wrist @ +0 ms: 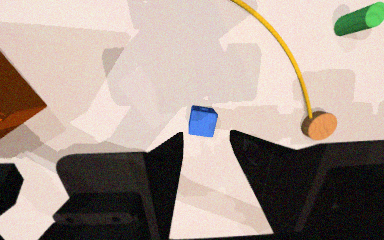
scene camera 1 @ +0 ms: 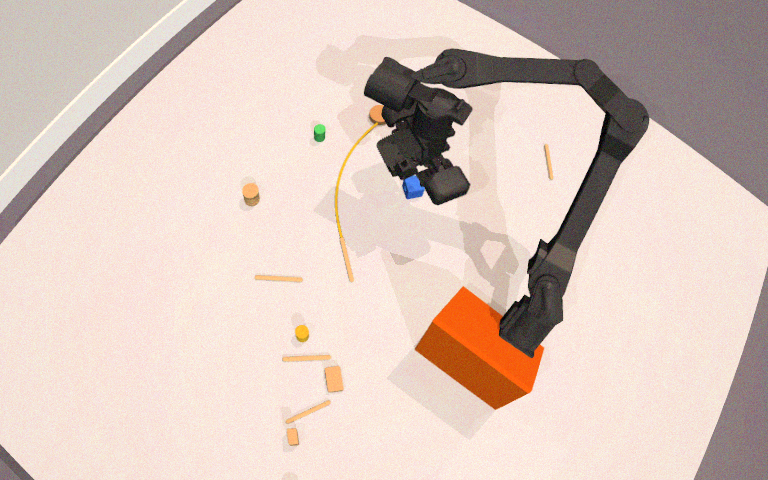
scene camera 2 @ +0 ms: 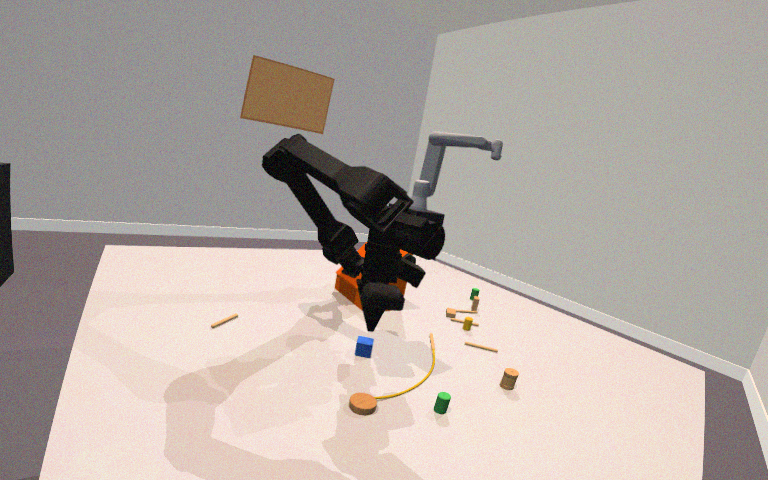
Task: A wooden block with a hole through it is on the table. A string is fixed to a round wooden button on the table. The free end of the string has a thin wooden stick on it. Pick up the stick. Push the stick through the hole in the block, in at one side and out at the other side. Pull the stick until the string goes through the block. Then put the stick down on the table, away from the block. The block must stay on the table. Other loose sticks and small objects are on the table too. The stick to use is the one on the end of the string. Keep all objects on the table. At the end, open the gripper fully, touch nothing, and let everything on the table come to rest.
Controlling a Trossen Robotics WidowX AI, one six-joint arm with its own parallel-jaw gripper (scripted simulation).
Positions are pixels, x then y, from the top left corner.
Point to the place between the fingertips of my gripper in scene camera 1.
At 416,174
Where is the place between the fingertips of my gripper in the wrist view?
At 206,135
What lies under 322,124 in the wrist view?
A round wooden button.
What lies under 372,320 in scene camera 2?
My gripper.
